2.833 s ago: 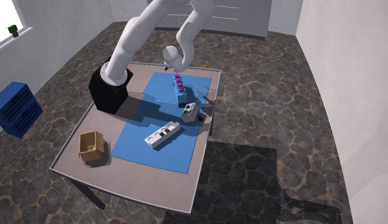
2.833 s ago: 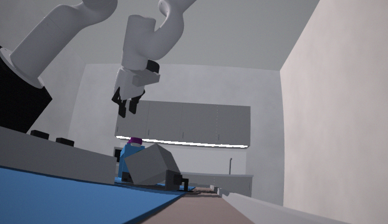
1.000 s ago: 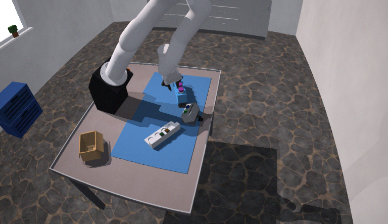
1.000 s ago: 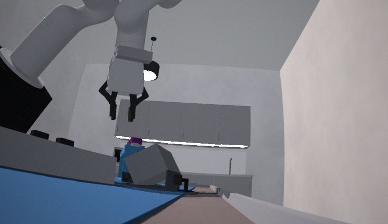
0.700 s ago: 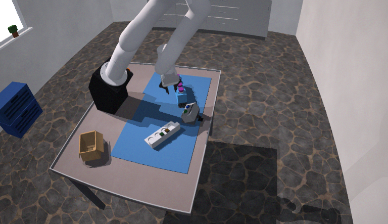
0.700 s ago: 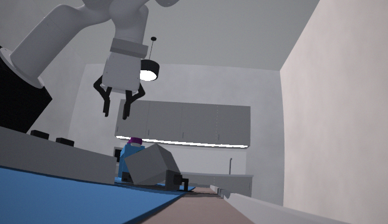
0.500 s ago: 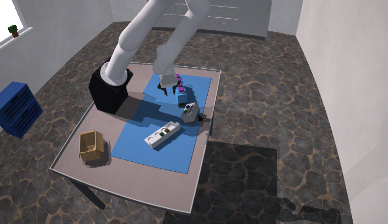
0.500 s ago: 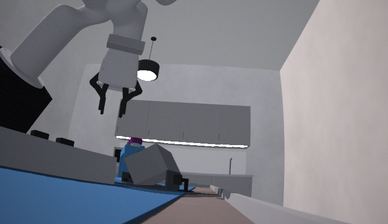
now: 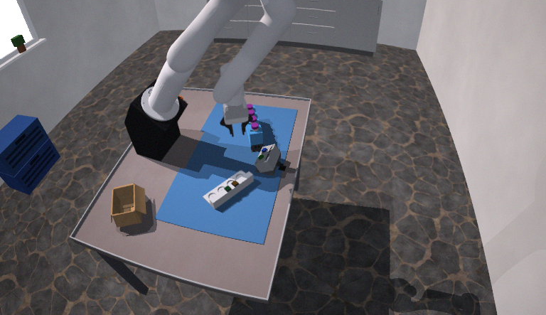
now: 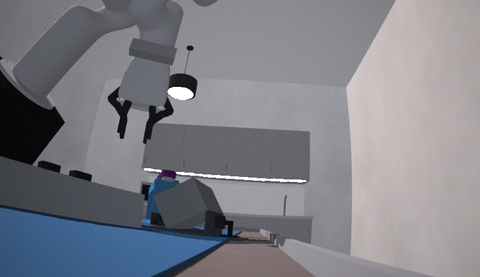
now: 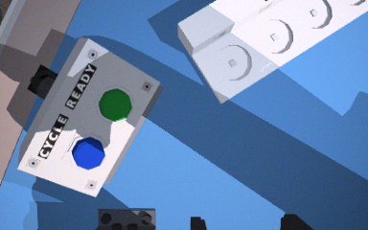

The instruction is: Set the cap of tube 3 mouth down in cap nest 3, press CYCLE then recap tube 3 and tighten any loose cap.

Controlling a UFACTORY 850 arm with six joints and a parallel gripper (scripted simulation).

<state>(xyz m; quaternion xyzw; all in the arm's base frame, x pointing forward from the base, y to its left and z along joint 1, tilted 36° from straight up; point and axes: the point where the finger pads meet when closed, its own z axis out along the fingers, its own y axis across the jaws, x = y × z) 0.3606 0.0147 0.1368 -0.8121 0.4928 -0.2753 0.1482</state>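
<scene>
Right now the magenta cap is 16 cm to the left of my hand, 6 cm below it and 2 cm ahead of it. Round my hand: grey key housing (13 cm ahead, 12 cm below, 1 cm to the right); then blue key (11 cm below, 11 cm ahead, 2 cm to the left); then green key (11 cm below, 11 cm ahead, 3 cm to the right).
</scene>
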